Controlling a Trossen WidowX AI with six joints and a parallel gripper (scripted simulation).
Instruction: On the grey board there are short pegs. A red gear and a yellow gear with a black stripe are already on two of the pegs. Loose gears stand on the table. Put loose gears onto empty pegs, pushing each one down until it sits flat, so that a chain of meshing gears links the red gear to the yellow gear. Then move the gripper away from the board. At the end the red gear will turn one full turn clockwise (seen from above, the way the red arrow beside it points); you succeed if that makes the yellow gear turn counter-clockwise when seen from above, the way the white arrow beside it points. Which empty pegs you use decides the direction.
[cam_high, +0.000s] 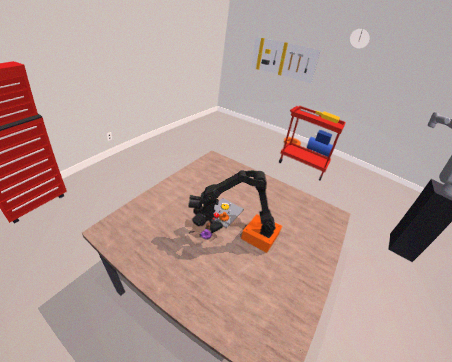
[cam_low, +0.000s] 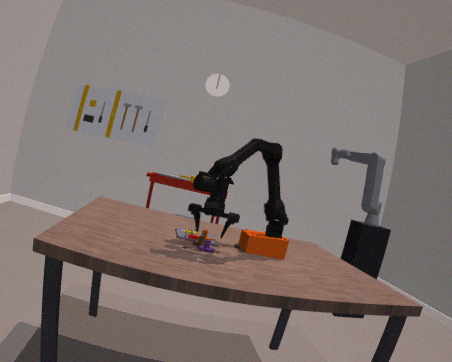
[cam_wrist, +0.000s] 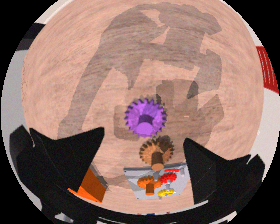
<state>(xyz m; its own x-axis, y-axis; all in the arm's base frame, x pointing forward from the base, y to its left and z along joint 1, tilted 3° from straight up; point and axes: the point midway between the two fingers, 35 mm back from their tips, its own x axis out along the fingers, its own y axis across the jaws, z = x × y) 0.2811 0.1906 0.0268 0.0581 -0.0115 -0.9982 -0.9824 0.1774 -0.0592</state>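
My gripper tip is 40 mm above the purple gear. From my gripper tip the other things lie so: orange gear 10 mm ahead, 180 mm to the right, 30 mm below; red gear 50 mm ahead, 160 mm to the right, 40 mm below; brown gear 20 mm ahead, 70 mm to the right, 40 mm below.
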